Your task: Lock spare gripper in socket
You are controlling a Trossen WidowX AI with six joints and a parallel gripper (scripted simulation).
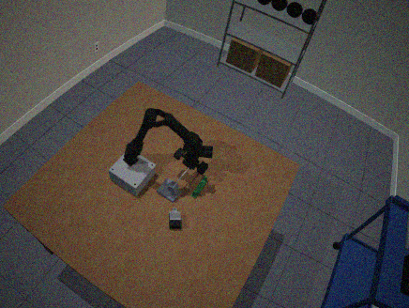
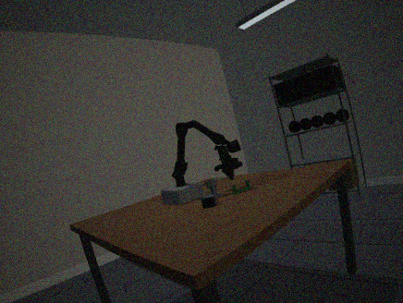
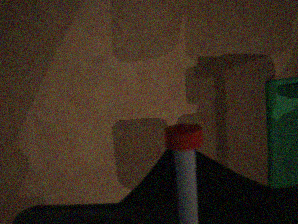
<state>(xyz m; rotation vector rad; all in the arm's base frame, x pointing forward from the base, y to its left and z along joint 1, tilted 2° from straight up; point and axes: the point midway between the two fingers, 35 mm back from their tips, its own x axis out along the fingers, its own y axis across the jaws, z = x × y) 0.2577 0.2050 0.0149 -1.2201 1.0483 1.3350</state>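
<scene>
Right now the green holder is 10 cm ahead of my gripper tip, 3 cm to the right of it and 4 cm below it. Round my gripper tip: spare gripper 13 cm ahead, 27 cm to the right, 4 cm below; socket mount 1 cm ahead, 16 cm to the right, 1 cm below.
</scene>
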